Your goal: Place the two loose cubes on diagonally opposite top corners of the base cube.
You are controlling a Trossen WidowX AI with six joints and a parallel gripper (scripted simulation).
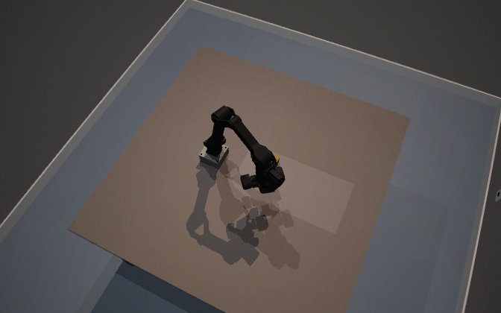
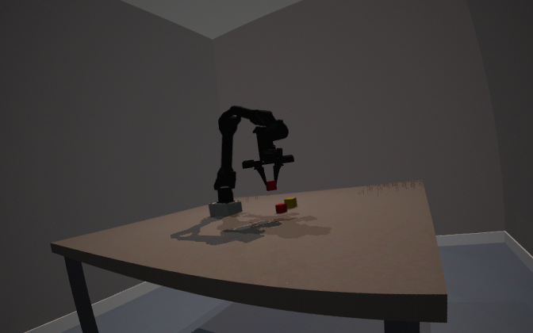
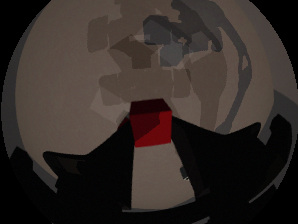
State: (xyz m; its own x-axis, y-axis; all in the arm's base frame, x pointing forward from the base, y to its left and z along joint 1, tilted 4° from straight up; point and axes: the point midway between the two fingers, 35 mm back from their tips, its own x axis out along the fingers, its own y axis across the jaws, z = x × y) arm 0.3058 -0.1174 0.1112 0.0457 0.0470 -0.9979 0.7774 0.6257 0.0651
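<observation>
Right now my gripper tip is 19 cm to the right of the yellow base cube, 10 cm above it and 2 cm past it.
</observation>
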